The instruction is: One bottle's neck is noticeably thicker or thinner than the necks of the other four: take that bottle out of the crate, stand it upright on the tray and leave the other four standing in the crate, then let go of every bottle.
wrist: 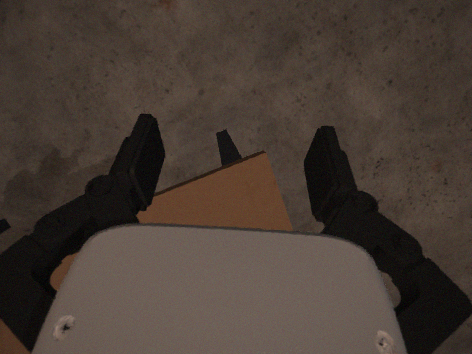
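Observation:
My gripper [236, 139] is open, its two black fingers wide apart with nothing between their tips. It hangs above a corner of a brown table top, and the grey gripper body covers the lower middle of the wrist view. The bottles, the crate and the tray do not show in this view.
The brown table top [220, 205] reaches a corner between the fingers, its edge slanting down to the left. A dark table leg [228, 147] sticks out past that edge. Mottled grey-brown floor [250, 65] lies beyond. A small dark piece [4, 225] shows at the left edge.

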